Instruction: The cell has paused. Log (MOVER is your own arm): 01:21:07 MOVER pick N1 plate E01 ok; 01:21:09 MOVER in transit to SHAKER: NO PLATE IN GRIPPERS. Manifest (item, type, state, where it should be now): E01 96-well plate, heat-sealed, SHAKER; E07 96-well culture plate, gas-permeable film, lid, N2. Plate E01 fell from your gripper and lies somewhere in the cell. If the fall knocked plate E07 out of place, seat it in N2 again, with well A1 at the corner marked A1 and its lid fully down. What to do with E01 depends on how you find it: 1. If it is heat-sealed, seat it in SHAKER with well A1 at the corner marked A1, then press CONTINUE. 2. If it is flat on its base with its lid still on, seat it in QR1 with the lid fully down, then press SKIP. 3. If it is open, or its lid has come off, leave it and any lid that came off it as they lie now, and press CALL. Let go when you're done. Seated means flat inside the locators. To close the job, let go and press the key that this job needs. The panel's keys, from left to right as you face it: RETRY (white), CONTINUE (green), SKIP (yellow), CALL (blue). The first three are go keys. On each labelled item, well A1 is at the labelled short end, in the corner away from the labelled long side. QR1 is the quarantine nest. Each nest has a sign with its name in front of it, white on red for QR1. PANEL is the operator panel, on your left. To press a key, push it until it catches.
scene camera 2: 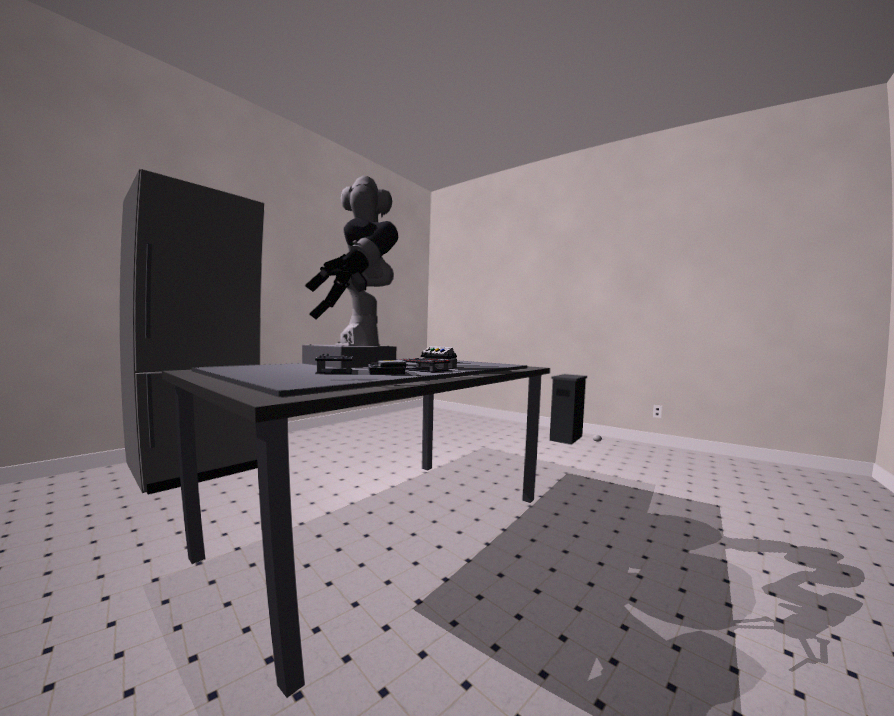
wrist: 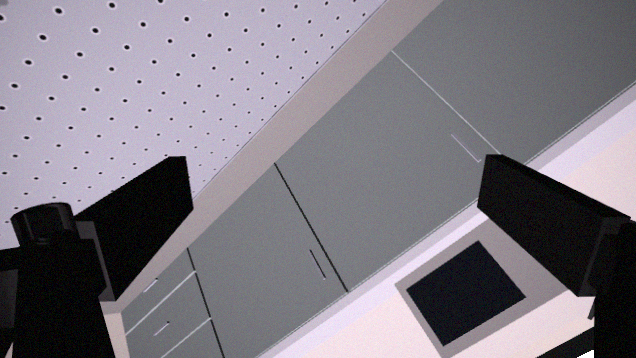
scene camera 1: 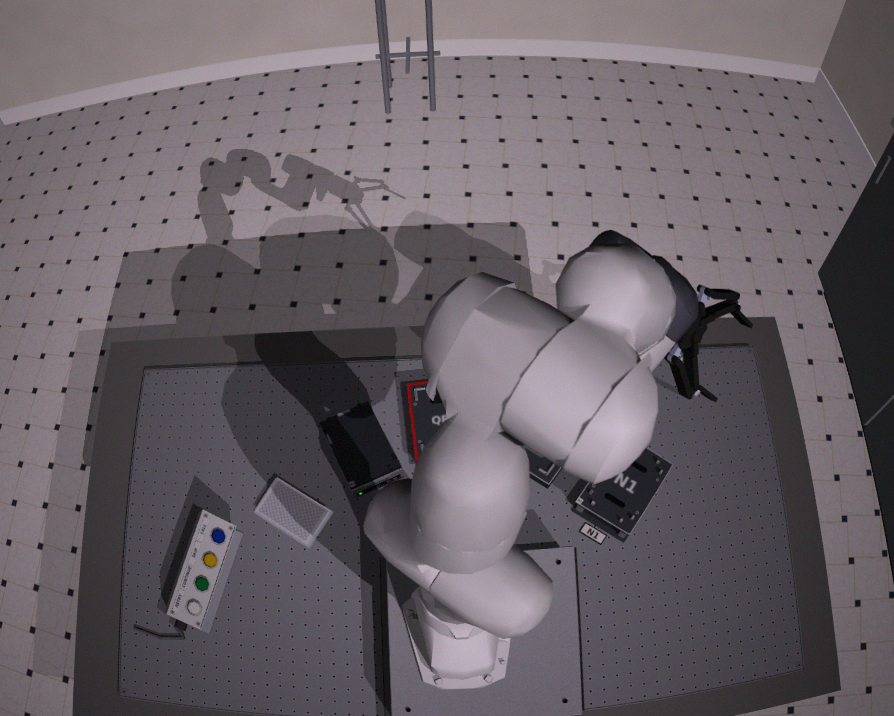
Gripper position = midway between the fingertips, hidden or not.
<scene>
In view: the gripper (scene camera 1: 730, 360), a plate E01 (scene camera 1: 297, 515) and an operator panel (scene camera 1: 201, 543).
The gripper also shows in scene camera 2 (scene camera 2: 311, 303) and in the wrist view (wrist: 336, 182). The wrist view misses the plate E01: it is out of frame.
</scene>
